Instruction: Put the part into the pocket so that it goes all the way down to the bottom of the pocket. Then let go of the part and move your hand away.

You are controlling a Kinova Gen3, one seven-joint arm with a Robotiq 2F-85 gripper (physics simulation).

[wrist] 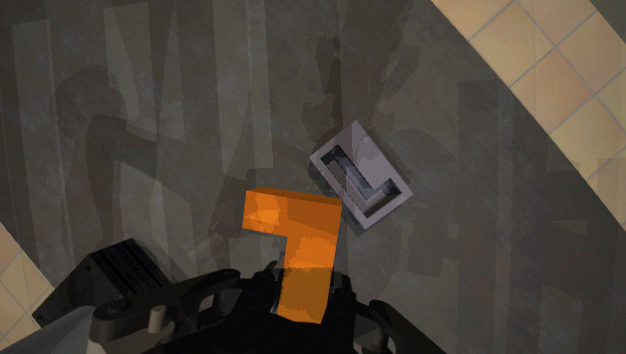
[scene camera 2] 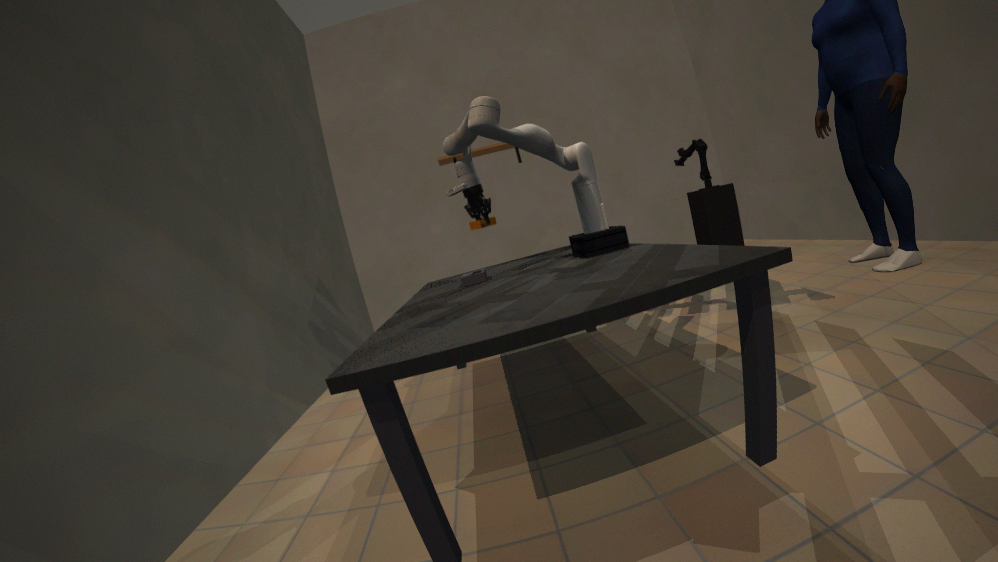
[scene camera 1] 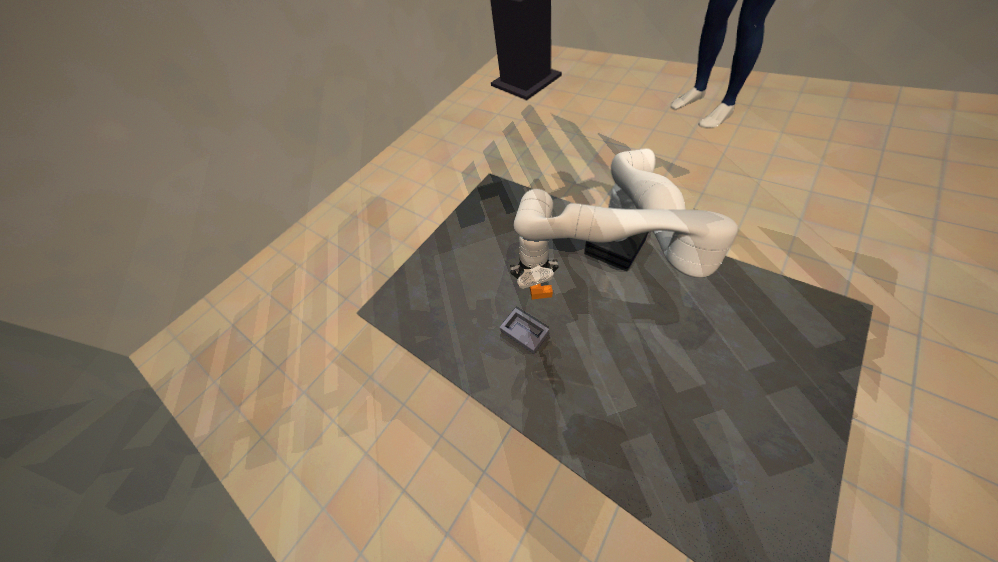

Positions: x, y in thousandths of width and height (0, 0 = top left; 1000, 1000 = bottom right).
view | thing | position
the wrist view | my gripper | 494, 773
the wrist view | orange L-shaped part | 498, 629
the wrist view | grey pocket block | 569, 479
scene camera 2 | my gripper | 486, 403
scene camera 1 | grey pocket block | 523, 585
